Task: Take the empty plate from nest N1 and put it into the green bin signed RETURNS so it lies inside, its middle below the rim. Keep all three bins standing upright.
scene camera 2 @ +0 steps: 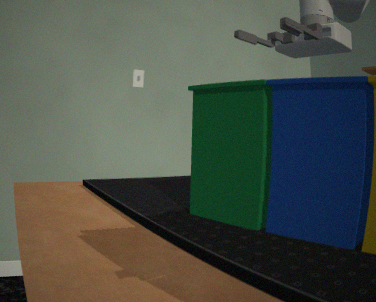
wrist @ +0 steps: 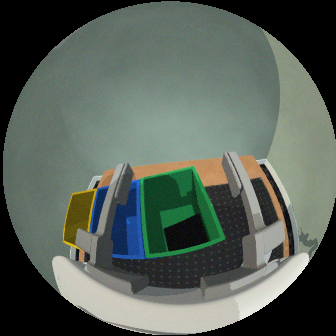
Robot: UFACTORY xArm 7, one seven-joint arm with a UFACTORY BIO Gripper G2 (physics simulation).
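Frame: origin at the arm's base, x ahead, y right, z down, level; millimetres.
Where they show: end effector, tool point: (scene camera 2: 267,32) (wrist: 175,178).
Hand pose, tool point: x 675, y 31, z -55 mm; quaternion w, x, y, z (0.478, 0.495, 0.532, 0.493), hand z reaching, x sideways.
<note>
After its pixels a point has its place.
The green bin (scene camera 2: 227,155) @(x 788, y 1, z 145 mm) (wrist: 154,215) @(x 723, y -41, z 139 mm) stands upright. The black plate (wrist: 186,236) @(x 665, y 36, z 176 mm) shows inside it in the wrist view, well below the rim and touching no finger; the bin wall hides it in scene camera 2. My gripper (scene camera 2: 263,29) @(x 675, y 31, z -55 mm) (wrist: 177,165) @(x 675, y 31, z -55 mm) is open and empty, with its fingers apart above the level of the bin rims. The blue bin (scene camera 2: 317,160) @(x 766, y -126, z 142 mm) (wrist: 131,202) @(x 765, y -114, z 138 mm) and the yellow bin (scene camera 2: 370,215) @(x 755, y -196, z 192 mm) (wrist: 79,217) @(x 680, y -300, z 110 mm) stand upright in a row beside the green one. Nest N1 and the RETURNS sign do not show.
The bins stand on a black dotted mat (scene camera 2: 150,202) @(x 813, y 156, z 233 mm) (wrist: 190,272) @(x 545, y 41, z 232 mm) on the wooden table (scene camera 2: 55,210) @(x 973, y 192, z 246 mm) (wrist: 220,172) @(x 936, y 225, z 246 mm). The green and blue bins stand close side by side. Part of a brown object (scene camera 2: 370,70) shows at the right edge, near the yellow bin's rim.
</note>
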